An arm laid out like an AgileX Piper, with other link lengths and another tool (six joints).
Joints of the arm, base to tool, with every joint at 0 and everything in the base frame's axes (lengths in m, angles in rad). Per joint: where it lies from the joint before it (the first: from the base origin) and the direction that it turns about. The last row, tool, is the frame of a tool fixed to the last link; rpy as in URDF.
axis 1: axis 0 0 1 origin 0 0 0.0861
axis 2: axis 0 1 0 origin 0 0 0
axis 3: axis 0 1 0 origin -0.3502 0 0.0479
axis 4: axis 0.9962 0 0.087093 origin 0.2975 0 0.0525
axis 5: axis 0 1 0 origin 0 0 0
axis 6: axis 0.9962 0 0.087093 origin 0.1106 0 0.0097
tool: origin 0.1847 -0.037 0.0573 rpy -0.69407 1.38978 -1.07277
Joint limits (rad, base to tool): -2.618..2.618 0..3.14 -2.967..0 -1.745..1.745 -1.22..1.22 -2.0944..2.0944
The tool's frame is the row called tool.
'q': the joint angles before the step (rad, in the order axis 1, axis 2, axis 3, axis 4, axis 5, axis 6). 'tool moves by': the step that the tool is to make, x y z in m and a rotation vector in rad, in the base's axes. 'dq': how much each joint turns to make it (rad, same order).
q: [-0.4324, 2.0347, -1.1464, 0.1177, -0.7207, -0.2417]
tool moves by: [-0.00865, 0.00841, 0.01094, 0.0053, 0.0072, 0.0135]
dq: [0.0000, -0.0519, 0.0358, -0.0177, 0.0259, 0.0123]
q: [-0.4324, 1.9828, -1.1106, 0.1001, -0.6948, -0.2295]
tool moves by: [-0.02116, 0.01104, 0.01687, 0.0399, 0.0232, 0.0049]
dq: [0.0000, -0.1082, 0.0598, -0.0015, 0.0879, 0.0217]
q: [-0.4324, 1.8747, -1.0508, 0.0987, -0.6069, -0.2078]
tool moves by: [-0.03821, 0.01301, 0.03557, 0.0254, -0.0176, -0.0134]
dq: [0.0000, -0.1542, 0.0885, 0.0279, 0.0610, 0.0048]
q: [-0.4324, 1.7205, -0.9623, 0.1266, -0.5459, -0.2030]
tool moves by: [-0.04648, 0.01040, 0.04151, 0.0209, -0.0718, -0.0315]
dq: [0.0001, -0.1561, 0.0935, 0.0533, 0.0066, 0.0058]
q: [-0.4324, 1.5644, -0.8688, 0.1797, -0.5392, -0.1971]
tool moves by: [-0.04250, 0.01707, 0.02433, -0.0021, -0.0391, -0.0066]
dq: [0.0000, -0.1438, 0.1004, 0.0138, 0.0074, 0.0022]
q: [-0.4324, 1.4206, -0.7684, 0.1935, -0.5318, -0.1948]
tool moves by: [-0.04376, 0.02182, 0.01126, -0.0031, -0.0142, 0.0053]
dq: [0.0000, -0.1558, 0.1104, -0.0001, 0.0318, 0.0001]
